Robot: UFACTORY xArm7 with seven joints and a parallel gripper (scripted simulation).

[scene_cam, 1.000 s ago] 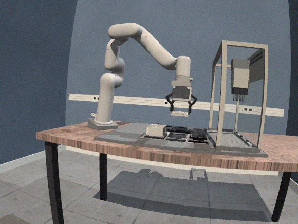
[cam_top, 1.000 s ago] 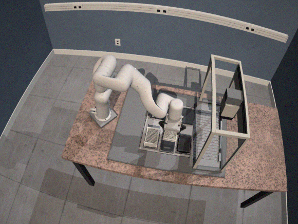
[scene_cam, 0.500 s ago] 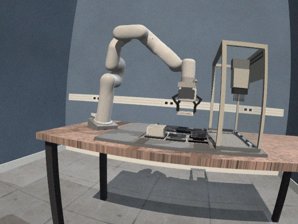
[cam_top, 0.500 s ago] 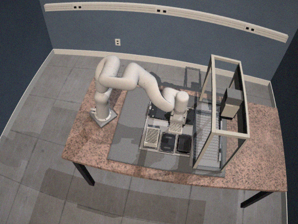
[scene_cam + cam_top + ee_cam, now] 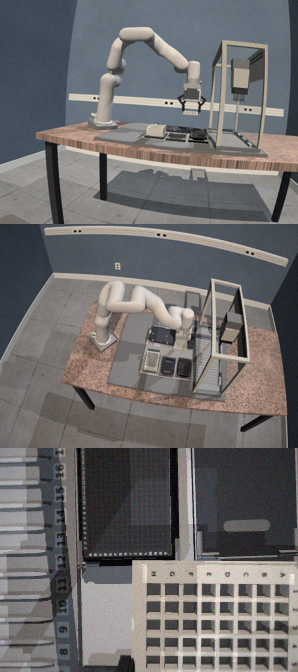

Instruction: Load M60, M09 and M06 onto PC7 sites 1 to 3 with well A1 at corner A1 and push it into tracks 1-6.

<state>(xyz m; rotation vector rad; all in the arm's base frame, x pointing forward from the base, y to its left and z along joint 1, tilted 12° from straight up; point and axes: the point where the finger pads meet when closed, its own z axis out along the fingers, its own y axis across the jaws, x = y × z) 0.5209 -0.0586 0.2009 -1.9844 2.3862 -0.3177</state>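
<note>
Right now the dark plate carrier PC7 is 130 mm below my hand, 120 mm to the left of it and 40 mm behind it. Round my hand: dark 384-well plate M60 (130 mm to the right, 120 mm below, 30 mm ahead); nest S3 (140 mm below, 130 mm to the right, 30 mm ahead); white 96-well plate M06 (10 mm below).
</note>
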